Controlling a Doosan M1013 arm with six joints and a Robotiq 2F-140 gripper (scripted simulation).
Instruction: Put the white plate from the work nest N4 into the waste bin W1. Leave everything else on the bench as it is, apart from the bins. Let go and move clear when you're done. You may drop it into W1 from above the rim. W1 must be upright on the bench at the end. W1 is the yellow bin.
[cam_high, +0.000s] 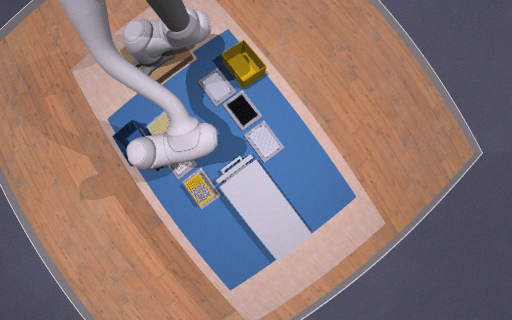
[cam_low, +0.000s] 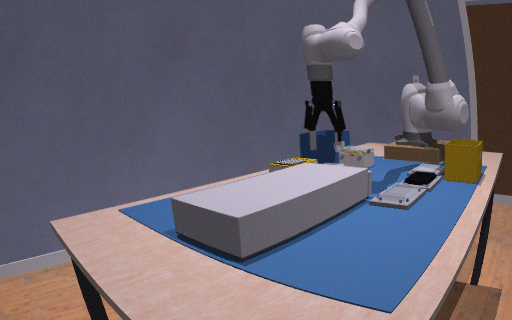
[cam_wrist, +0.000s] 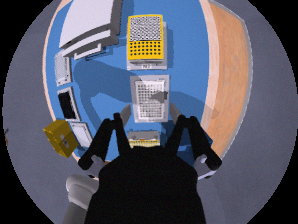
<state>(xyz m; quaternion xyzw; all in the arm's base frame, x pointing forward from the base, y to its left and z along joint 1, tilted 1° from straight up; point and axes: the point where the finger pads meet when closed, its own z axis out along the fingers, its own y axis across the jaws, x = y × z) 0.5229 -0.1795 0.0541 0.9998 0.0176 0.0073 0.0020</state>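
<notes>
Right now my hand is 8 cm above the white plate. The rest, counted from my hand: yellow rack (17 cm ahead, 5 cm below, 1 cm to the left); then grey nest (10 cm below); then blue bin (18 cm behind, 13 cm to the right, 6 cm below).
</notes>
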